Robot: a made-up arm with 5 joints.
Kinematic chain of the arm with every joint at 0, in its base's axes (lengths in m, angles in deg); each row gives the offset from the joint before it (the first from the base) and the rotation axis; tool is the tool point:
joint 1: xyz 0 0 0.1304 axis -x
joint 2: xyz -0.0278 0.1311 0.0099 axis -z
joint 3: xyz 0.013 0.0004 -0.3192 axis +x
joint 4: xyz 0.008 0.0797 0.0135 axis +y
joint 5: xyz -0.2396 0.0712 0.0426 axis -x
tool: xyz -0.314 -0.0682 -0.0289
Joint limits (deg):
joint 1: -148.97..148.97
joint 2: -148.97..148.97
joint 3: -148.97..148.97
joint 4: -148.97..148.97
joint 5: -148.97..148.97
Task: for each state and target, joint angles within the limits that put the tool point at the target. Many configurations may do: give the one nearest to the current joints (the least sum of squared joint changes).
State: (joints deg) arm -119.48 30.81 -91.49 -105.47 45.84
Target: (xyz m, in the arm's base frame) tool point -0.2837 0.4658 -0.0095
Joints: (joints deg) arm -120.73 34.20 -96.61 -101.71 45.87
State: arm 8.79 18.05 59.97 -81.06 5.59
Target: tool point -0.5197 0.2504 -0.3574
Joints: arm -0.49 -27.62 49.49 -47.81 23.07
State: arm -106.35 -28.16 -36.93 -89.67 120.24
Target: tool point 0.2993 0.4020 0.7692
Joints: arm -148.97 -50.02 -51.74 -109.59 101.37
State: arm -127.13 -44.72 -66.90 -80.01 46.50
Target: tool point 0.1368 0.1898 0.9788
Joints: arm -148.97 -66.38 -19.71 -116.39 51.23
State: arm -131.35 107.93 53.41 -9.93 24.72
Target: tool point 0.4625 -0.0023 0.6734
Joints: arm -148.26 128.67 48.19 -40.86 26.47
